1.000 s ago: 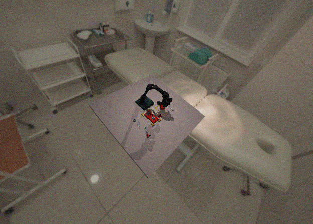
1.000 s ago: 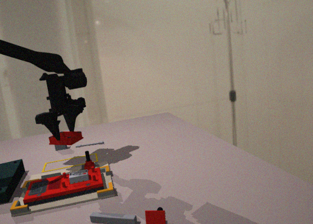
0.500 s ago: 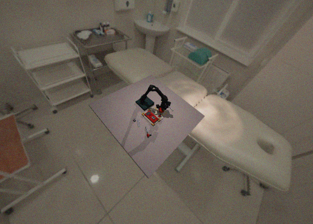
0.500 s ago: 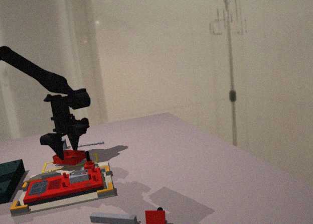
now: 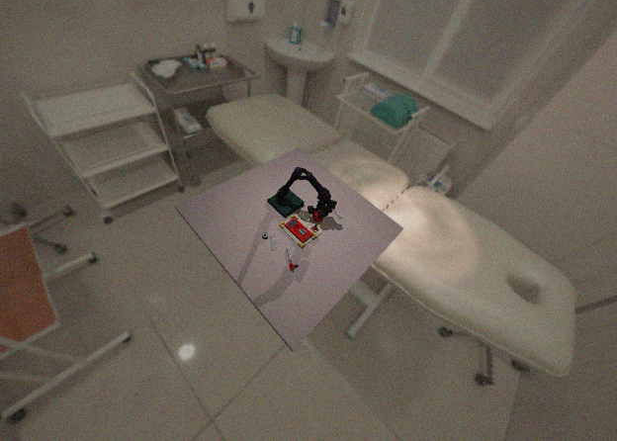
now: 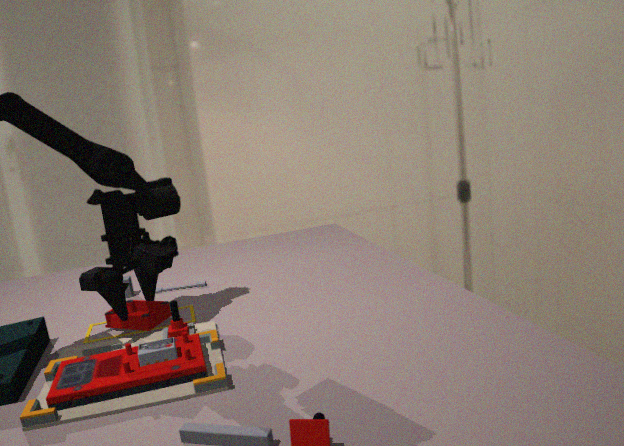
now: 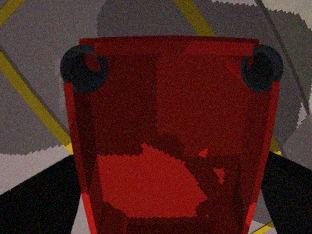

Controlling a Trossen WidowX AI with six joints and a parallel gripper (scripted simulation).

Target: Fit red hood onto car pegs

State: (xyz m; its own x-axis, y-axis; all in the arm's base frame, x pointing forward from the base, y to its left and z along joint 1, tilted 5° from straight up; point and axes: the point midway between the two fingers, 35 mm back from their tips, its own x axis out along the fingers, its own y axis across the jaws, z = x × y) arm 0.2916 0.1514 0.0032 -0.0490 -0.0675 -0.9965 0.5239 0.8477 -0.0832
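Now: gripper tip 1 cm above the red hood. From my gripper tip the other things lie so: grey engine block 20 cm to the right, 5 cm ahead.
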